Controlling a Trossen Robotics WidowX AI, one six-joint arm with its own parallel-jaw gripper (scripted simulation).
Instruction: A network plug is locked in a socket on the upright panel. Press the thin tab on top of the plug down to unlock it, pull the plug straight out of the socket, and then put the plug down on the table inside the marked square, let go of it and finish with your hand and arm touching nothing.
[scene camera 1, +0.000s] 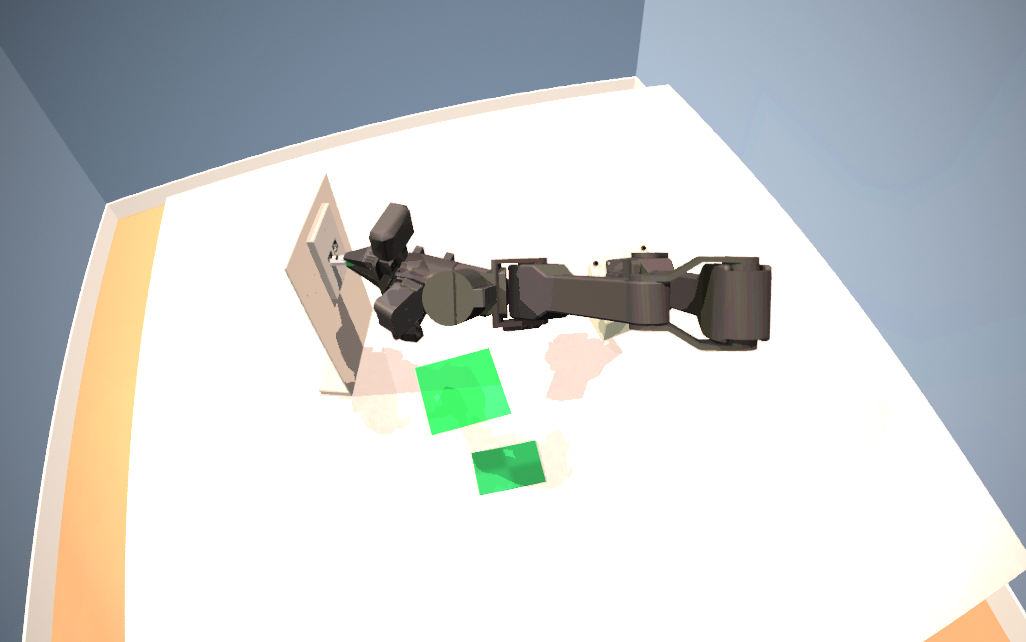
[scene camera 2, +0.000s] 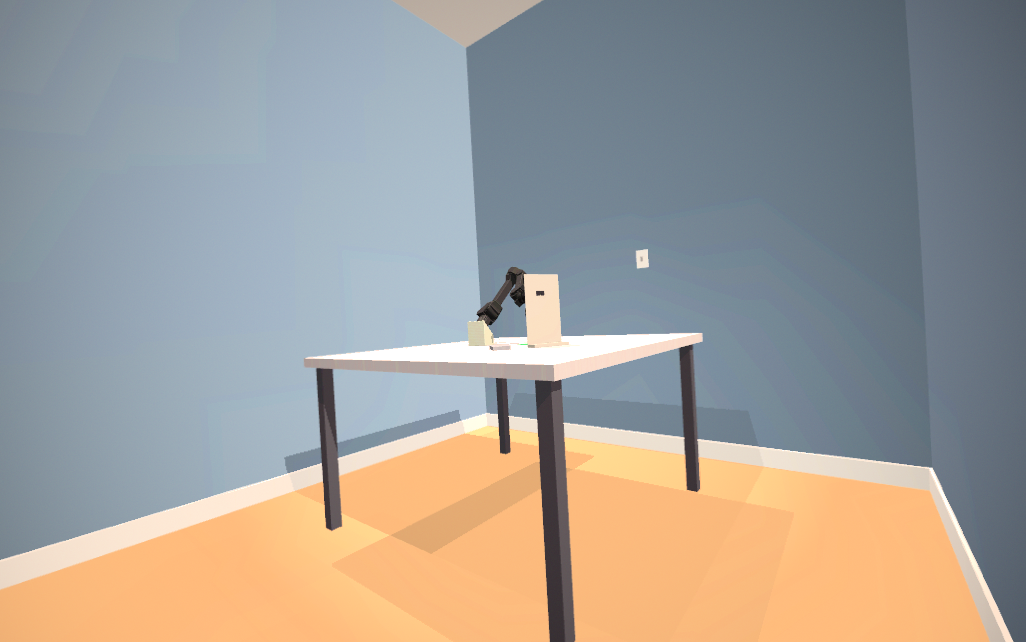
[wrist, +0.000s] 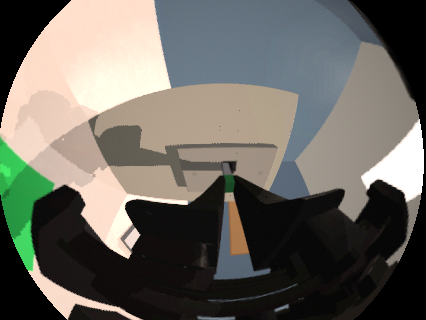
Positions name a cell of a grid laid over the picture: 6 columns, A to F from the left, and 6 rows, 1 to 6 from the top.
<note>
In view: my gripper (scene camera 1: C3), an upright panel (scene camera 1: B3) and a green marked square (scene camera 1: C4).
My gripper shows as well in the wrist view (wrist: D4). The upright panel is seen too in scene camera 2 (scene camera 2: D3) and in the wrist view (wrist: C3).
</note>
